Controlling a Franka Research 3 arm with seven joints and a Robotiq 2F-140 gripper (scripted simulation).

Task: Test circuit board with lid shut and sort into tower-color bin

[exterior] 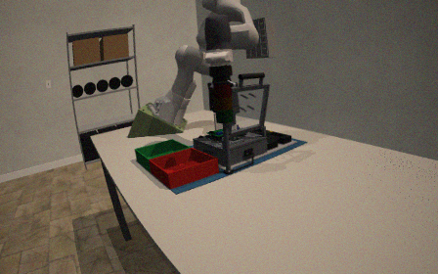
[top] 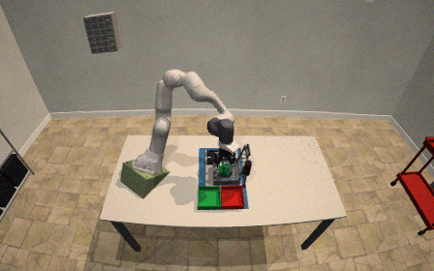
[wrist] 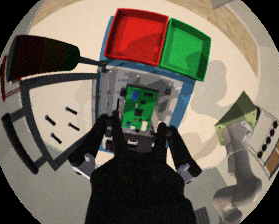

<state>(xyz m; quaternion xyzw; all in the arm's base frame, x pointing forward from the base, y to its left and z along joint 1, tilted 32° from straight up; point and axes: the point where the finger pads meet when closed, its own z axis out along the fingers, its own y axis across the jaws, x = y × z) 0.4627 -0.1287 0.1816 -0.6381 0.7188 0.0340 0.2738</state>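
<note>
Now: hand 20 mm above the green circuit board. From my hand the other things lie so: plate (10 mm ahead, 10 mm to the left, 30 mm below); then red bin (40 mm ahead, 200 mm to the right, 90 mm below); then clear lid (120 mm ahead, 80 mm above).
</note>
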